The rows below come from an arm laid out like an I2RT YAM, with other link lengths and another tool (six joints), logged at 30 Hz.
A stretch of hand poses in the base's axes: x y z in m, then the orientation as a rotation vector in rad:
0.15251, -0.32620, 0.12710, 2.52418, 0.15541, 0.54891
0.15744, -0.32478, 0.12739, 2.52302, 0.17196, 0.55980
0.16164, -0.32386, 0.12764, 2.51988, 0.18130, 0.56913
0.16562, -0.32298, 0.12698, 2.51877, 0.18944, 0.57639
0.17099, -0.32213, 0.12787, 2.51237, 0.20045, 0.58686
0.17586, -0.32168, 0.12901, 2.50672, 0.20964, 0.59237
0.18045, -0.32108, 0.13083, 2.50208, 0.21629, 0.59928
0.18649, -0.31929, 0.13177, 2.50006, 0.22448, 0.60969
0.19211, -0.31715, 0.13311, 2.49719, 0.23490, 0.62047
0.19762, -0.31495, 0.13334, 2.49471, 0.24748, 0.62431
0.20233, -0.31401, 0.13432, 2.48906, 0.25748, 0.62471
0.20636, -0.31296, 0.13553, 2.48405, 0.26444, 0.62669
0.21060, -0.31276, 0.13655, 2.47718, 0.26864, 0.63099
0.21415, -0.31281, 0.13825, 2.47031, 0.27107, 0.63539
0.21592, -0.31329, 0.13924, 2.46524, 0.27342, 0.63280
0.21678, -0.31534, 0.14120, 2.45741, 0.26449, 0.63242
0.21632, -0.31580, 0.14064, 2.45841, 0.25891, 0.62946
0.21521, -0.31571, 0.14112, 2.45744, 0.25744, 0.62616
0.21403, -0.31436, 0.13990, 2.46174, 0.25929, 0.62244
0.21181, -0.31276, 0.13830, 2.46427, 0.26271, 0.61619
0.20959, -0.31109, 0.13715, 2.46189, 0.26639, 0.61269
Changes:
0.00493, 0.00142, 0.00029, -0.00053, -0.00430, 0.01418
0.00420, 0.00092, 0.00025, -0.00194, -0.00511, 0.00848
0.00398, 0.00088, -0.00066, -0.00028, -0.00351, 0.00738
0.00537, 0.00085, 0.00089, -0.00485, -0.00625, 0.00957
0.00487, 0.00045, 0.00114, -0.00504, -0.00309, 0.00719
0.00459, 0.00060, 0.00182, -0.00346, -0.00435, 0.00587
0.00604, 0.00179, 0.00094, -0.00024, -0.00579, 0.00816
0.00562, 0.00214, 0.00134, -0.00113, -0.00576, 0.00974
0.00551, 0.00220, 0.00023, -0.00265, -0.00053, 0.00959
0.00471, 0.00094, 0.00098, -0.00622, 0.00046, 0.00654
0.00403, 0.00105, 0.00121, -0.00489, -0.00109, 0.00488
0.00424, 0.00020, 0.00102, -0.00577, -0.00371, 0.00332
0.00355, -0.00005, 0.00170, -0.00556, -0.00417, 0.00210
0.00177, -0.00048, 0.00099, -0.00569, 0.00095, 0.00043
0.00086, -0.00205, 0.00196, -0.00661, -0.00377, -0.00732
-0.00046, -0.00046, -0.00056, 0.00073, 0.00098, -0.00464
-0.00111, 0.00009, 0.00048, -0.00162, 0.00164, -0.00203
-0.00118, 0.00135, -0.00122, 0.00292, 0.00400, 0.00081
-0.00222, 0.00160, -0.00160, 0.00046, 0.00561, 0.00106
-0.00222, 0.00167, -0.00115, -0.00350, 0.00259, 0.00144

